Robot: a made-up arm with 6 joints.
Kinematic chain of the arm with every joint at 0, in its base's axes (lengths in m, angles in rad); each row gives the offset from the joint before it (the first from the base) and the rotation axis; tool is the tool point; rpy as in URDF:
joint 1: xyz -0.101 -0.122 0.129 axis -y
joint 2: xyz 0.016 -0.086 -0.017 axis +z
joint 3: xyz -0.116 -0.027 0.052 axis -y
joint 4: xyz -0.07 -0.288 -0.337 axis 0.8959 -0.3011 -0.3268
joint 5: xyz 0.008 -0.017 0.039 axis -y
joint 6: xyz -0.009 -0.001 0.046 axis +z
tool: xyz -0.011 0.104 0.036 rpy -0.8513 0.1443 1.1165
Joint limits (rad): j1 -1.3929..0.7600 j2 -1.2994..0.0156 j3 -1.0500..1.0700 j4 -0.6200..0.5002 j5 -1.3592..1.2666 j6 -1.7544..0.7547
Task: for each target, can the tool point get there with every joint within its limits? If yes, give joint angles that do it. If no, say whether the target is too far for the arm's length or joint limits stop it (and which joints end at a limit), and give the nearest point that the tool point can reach.
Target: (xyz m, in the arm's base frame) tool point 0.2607 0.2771 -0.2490
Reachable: no: joint limits stop it (at a limit: joint 1, joint 2, joint 4, joint 5) | nearest point -0.1085 0.0362 -0.2542 | short by 0.441 m
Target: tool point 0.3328 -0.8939 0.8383
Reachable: no: too far | nearest point -0.1137 -0.6062 0.4864 | short by 0.637 m
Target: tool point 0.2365 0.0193 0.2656
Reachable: no: joint limits stop it (at a limit: joint 1, joint 2, joint 3, joint 6) | nearest point -0.1176 0.0864 0.4340 | short by 0.398 m
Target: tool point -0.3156 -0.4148 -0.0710
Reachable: yes | joints -0.2678 -1.0442 0.5320 -0.3462 -1.0943 -0.9497
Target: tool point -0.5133 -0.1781 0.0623
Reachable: yes | joints -0.3619 -0.6976 -0.7397 -0.2721 -0.9686 -0.5480
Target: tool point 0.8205 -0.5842 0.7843
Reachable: no: too far | nearest point 0.1810 -0.5120 0.2157 | short by 0.859 m
